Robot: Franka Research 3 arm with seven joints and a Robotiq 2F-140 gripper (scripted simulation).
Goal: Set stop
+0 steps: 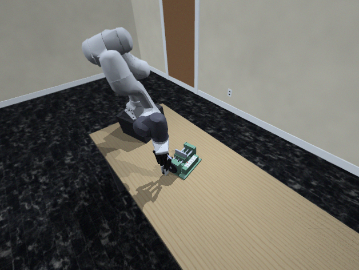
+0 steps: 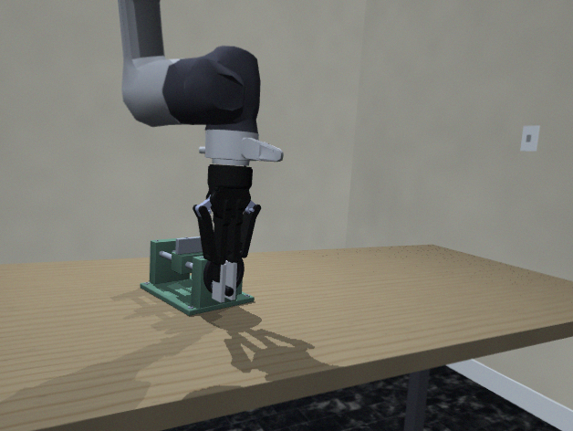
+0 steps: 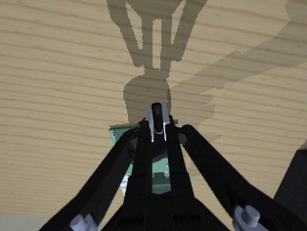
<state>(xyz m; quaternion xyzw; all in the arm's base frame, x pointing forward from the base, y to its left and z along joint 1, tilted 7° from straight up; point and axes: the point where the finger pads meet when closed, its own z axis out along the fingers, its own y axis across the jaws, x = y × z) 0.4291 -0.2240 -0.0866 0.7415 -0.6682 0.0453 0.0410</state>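
The stop block lies 14 cm to the left of my hand, 2 cm ahead of it and 2 cm above it. The rest, counted from my hand: black handwheel (2 cm to the left, 1 cm below).
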